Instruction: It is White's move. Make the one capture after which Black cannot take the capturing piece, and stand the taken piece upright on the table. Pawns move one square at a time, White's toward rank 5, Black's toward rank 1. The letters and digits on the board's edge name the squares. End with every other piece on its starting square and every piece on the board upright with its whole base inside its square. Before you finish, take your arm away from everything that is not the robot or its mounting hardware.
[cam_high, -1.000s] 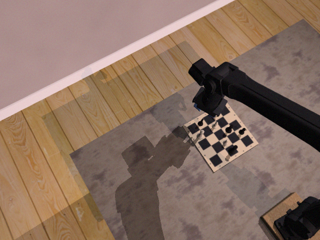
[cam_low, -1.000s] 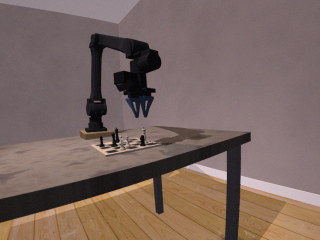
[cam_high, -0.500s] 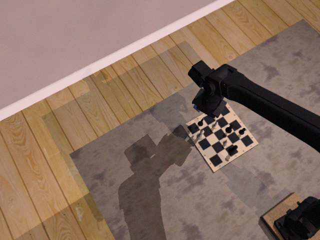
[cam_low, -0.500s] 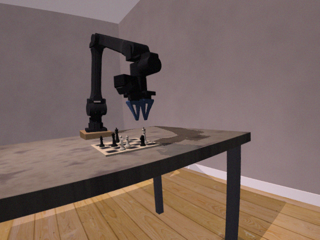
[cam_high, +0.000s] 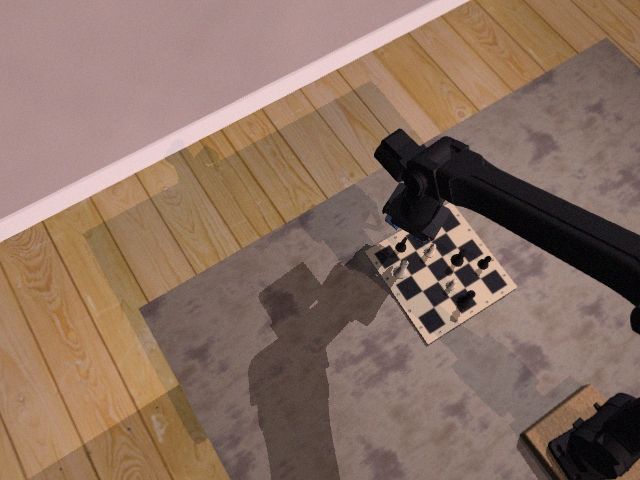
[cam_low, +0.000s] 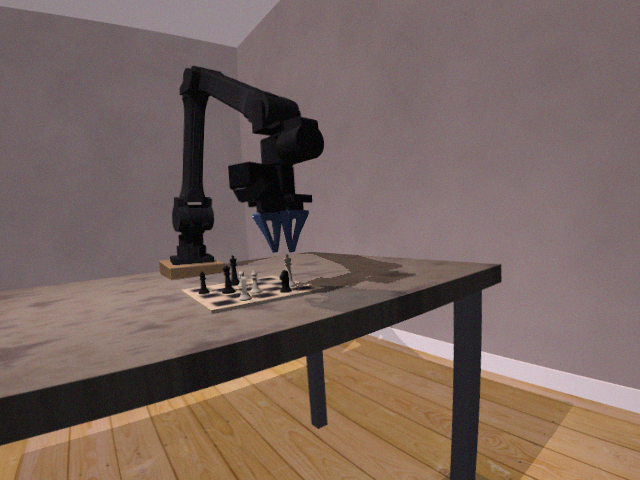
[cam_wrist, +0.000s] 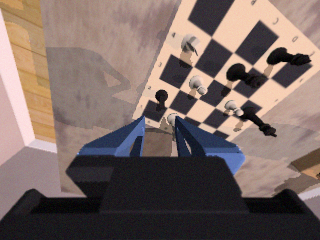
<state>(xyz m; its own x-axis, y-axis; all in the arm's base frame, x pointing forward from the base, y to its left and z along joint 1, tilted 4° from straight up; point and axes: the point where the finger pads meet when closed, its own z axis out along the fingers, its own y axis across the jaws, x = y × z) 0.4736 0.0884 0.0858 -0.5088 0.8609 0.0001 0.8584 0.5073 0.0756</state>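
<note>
My gripper is now 50 mm past the tall white piece, 50 mm above it and 30 mm to the right of it. From my hand the other things lie so: black piece 90 mm to the right, 80 mm behind, 60 mm below; then chessboard 80 mm below, 80 mm behind, 50 mm to the right.
</note>
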